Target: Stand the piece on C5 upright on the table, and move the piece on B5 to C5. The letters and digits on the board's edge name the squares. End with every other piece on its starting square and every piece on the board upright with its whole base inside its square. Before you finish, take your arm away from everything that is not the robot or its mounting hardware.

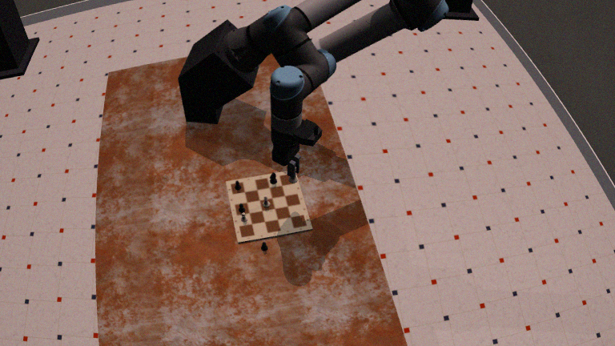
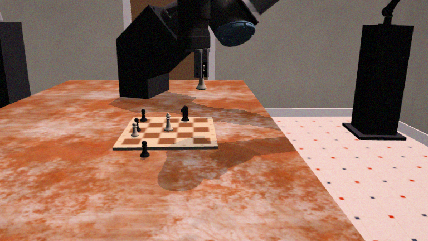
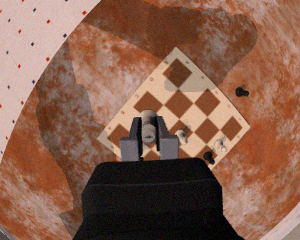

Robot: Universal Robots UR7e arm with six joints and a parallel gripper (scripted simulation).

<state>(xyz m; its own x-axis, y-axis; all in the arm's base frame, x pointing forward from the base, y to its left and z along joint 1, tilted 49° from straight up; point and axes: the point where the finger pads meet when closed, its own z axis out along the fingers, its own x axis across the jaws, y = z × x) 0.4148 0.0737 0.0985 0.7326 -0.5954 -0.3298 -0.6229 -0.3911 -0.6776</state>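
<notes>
Right now my hand is 12 cm above the white bishop, 8 cm to the left of it and 1 cm short of it. Round my hand: black knight: 13 cm below, 7 cm behind, 5 cm to the right; chessboard: 15 cm below, 8 cm to the right, 1 cm ahead; white queen: 1 cm below.
</notes>
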